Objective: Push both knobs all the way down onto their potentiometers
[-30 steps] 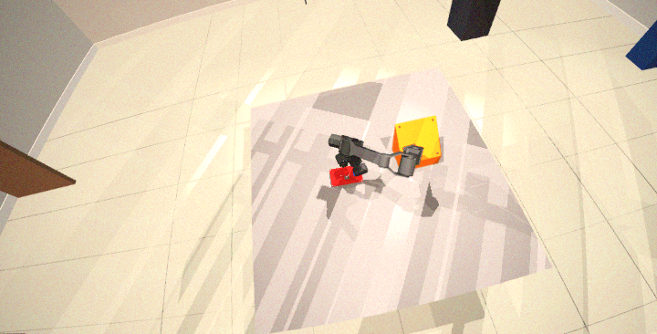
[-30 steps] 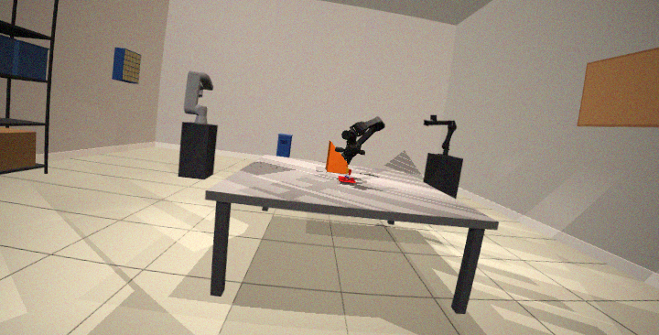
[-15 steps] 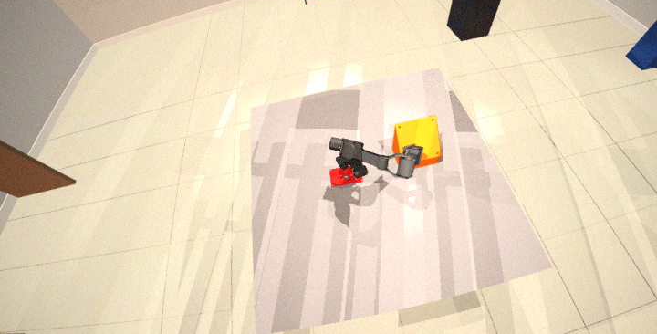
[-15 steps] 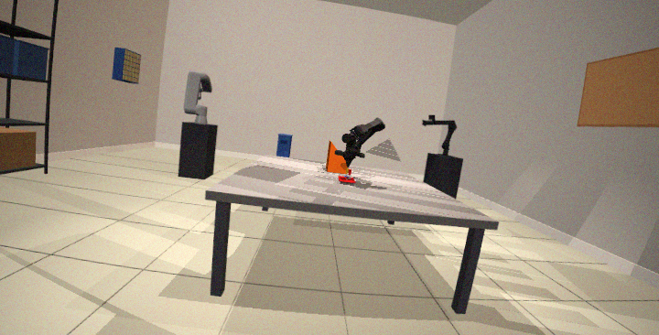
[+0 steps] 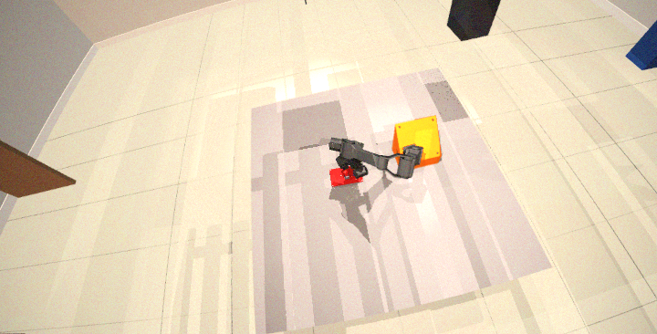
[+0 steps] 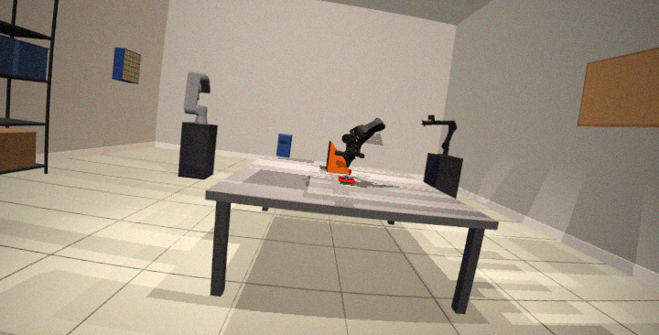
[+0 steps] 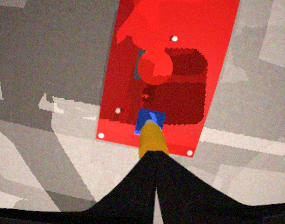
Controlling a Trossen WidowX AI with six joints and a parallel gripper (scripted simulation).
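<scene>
Now: the red knob 5 cm ahead of my gripper tip, 2 cm below it and 1 cm to the left of it. From my gripper tip the other things lie so: potentiometer knob: 2 cm below.
</scene>
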